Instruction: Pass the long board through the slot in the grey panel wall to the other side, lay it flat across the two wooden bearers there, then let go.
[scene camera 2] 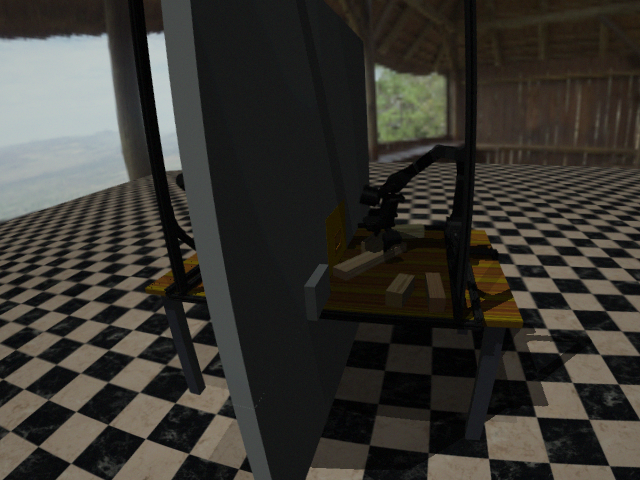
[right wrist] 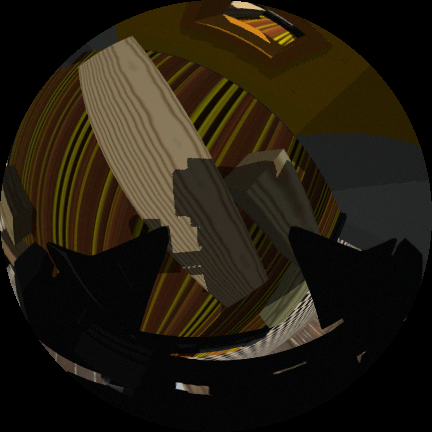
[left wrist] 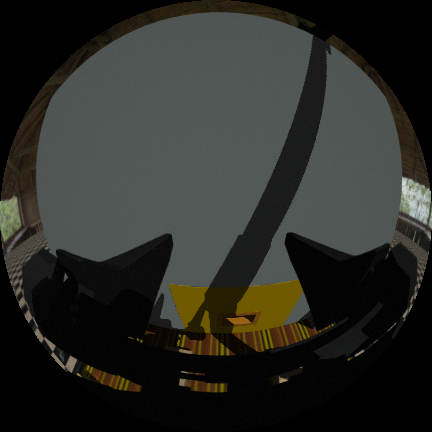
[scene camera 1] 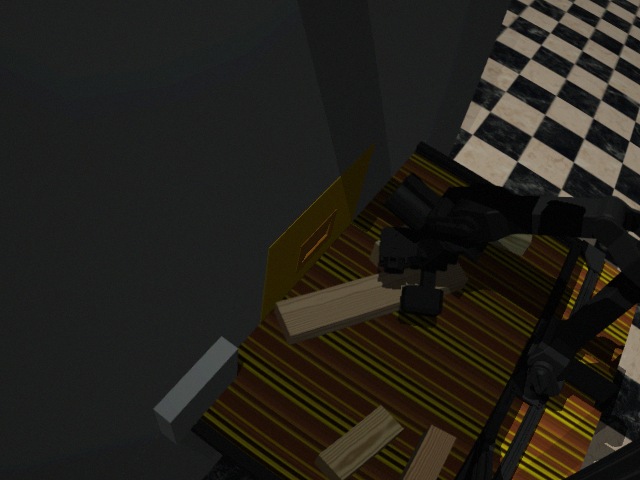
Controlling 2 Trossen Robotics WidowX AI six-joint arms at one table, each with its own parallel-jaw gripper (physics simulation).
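Frame: origin at the left arm's base, x ahead, y left, z up, level; metres.
Seen in the pictures: left gripper, fingertip midpoint: [left wrist: 230,239]; right gripper, fingertip midpoint: [scene camera 2: 380,243] [right wrist: 230,232] [scene camera 1: 409,268]; right arm's base at its link origin: [scene camera 1: 531,385].
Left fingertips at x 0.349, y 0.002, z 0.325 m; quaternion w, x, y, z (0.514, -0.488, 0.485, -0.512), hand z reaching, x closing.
Observation:
Offsets run from my left fingertips to a thing's top centre. "spot": to the spot under its first point.
The long board @[0.017 m right, 0.256 m ahead, 0.312 m down] [scene camera 1: 336,307] [scene camera 2: 359,263] [right wrist: 145,120] lies on the striped table, one end near the yellow plate [scene camera 1: 281,268] [left wrist: 190,302] [right wrist: 325,100] on the grey panel wall [scene camera 1: 155,155] [scene camera 2: 279,206] [left wrist: 150,125]. It is outside the slot, whose rim @[spot: 0.083 m right, 0.081 m ahead, 0.257 m down] [left wrist: 257,317] [right wrist: 312,47] shows in both wrist views. My right gripper [scene camera 1: 410,281] [scene camera 2: 381,240] [right wrist: 230,232] is open and empty over the board's end away from the wall. My left gripper [left wrist: 230,239] is open and empty, facing the wall on its other side. The bearers are not clearly seen; pale patches show between dark gripper parts.
A wooden block @[0.117 m left, 0.246 m ahead, 0.295 m down] [scene camera 1: 376,253] [right wrist: 280,200] lies beside the board, partly hidden by the right arm. A pale block @[0.265 m left, 0.355 m ahead, 0.297 m down] [scene camera 1: 516,242] [scene camera 2: 410,230] lies farther back. Two more blocks @[0.260 m right, 0.376 m ahead, 0.297 m down] [scene camera 1: 361,441] @[0.253 m right, 0.476 m ahead, 0.300 m down] [scene camera 1: 431,454] lie towards the front. A grey block @[spot: 0.345 m right, 0.149 m ahead, 0.244 m down] [scene camera 1: 196,379] [scene camera 2: 316,291] sits against the wall.

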